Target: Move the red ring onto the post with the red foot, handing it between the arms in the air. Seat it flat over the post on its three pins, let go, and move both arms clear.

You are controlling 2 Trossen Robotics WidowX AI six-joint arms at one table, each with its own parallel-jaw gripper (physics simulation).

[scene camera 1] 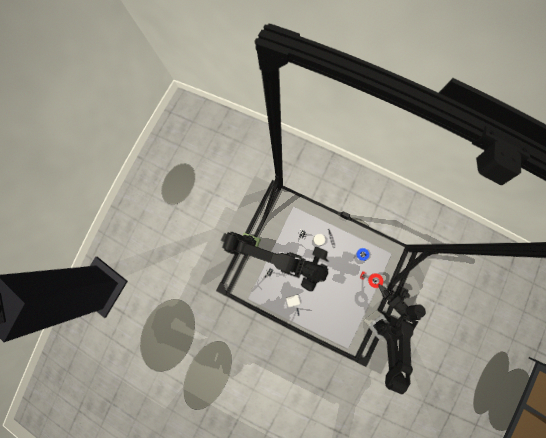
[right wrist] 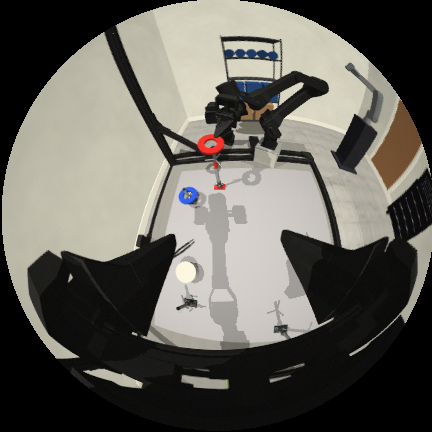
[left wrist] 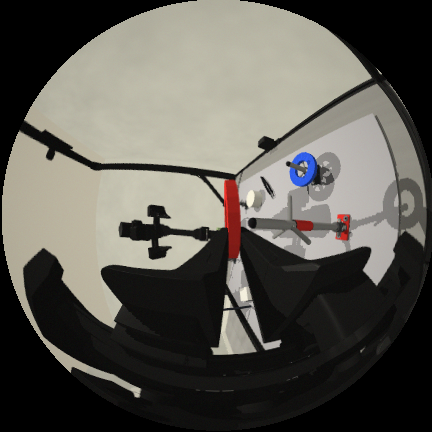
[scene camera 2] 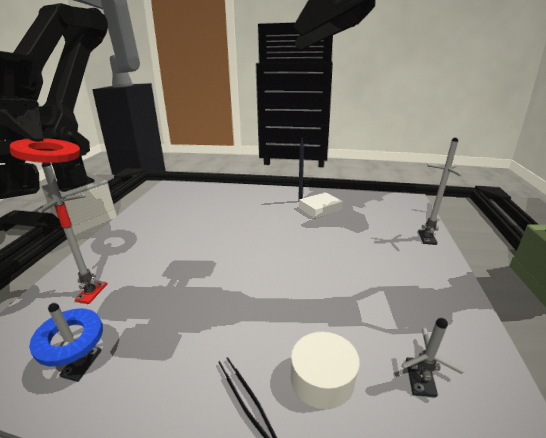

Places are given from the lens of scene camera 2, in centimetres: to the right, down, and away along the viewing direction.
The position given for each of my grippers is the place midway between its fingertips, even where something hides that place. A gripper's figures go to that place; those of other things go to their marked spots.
my left gripper (scene camera 2: 39, 144): -27, -9, 34
my right gripper (scene camera 2: 297, 40): 2, -18, 29
red ring (scene camera 2: 65, 151): -23, -8, 33
blue ring (scene camera 2: 45, 354): -22, 13, 28
